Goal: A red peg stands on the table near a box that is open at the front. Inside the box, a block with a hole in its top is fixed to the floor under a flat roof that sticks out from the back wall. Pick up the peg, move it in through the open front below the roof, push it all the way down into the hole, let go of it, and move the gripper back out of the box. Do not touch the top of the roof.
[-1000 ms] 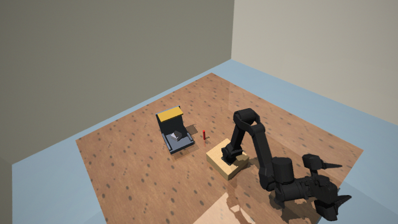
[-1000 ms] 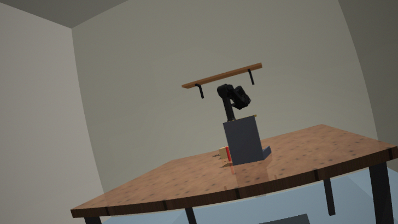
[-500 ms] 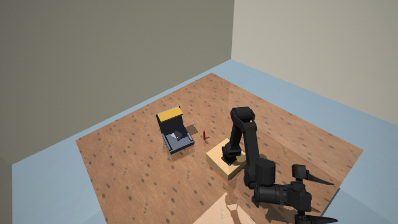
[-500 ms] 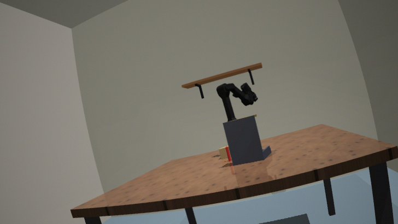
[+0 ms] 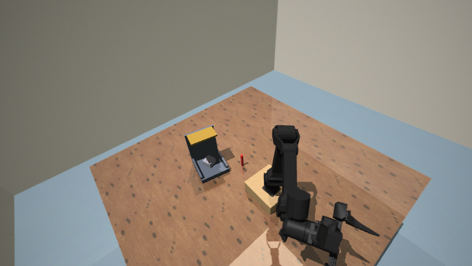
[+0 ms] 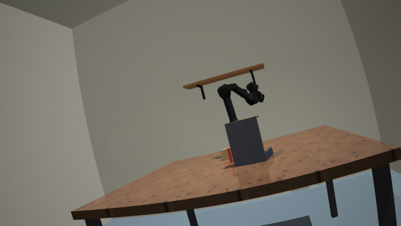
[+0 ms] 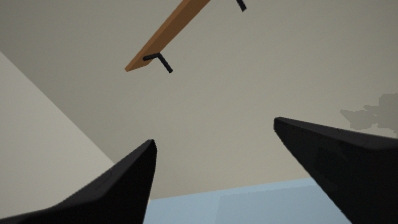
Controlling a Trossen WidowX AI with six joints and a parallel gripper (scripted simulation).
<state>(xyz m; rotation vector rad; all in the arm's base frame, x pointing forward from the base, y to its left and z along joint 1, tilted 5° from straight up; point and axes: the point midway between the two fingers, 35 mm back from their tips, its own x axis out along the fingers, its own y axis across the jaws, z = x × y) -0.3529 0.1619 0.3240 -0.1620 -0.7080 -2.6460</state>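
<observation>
My gripper tip is 64 cm short of the red peg, 17 cm to the left of it and 33 cm above it. Round my gripper tip: back wall: 84 cm ahead, 6 cm to the right, 26 cm below; then yellow roof: 80 cm ahead, 5 cm to the right, 16 cm below.
</observation>
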